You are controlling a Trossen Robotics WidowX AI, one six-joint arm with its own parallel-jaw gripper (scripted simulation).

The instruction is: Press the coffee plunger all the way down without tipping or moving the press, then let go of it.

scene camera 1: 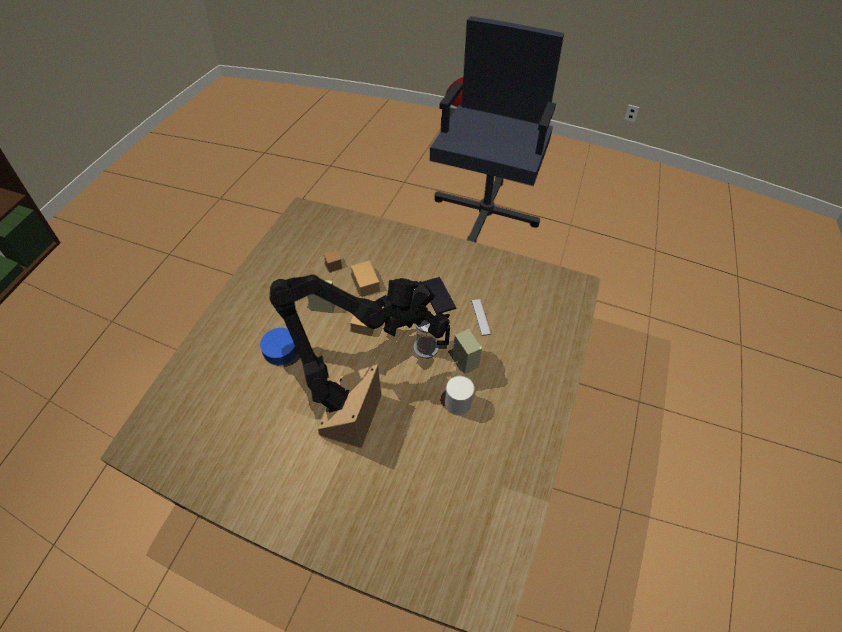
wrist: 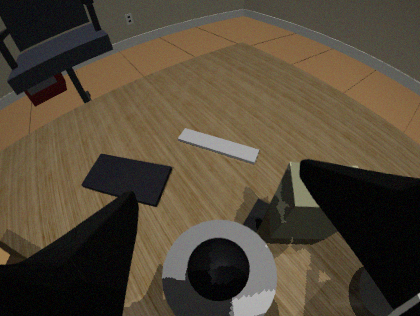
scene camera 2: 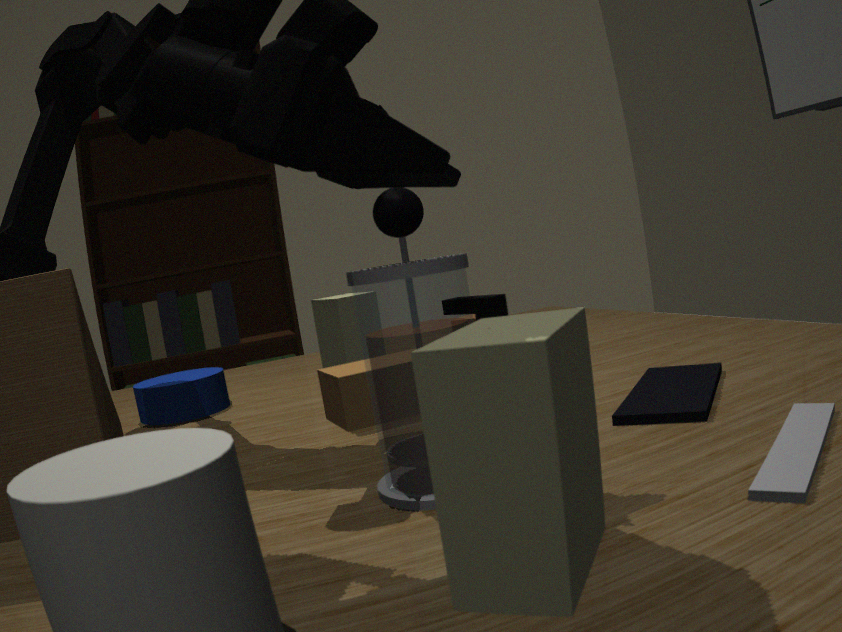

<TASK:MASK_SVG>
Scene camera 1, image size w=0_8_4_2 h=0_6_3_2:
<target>gripper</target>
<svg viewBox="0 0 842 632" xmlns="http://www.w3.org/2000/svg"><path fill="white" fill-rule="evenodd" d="M413 281L415 286L411 304L408 306L412 312L412 321L407 327L411 328L414 323L421 325L422 321L426 320L430 323L428 332L435 338L443 337L450 323L448 319L450 314L442 314L440 312L434 316L430 313L426 306L435 298L435 294L421 281Z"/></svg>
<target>blue disc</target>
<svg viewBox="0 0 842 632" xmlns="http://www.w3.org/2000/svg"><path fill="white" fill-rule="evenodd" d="M275 328L264 334L260 341L260 349L268 363L282 366L291 362L298 353L288 329Z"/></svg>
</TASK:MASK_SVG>
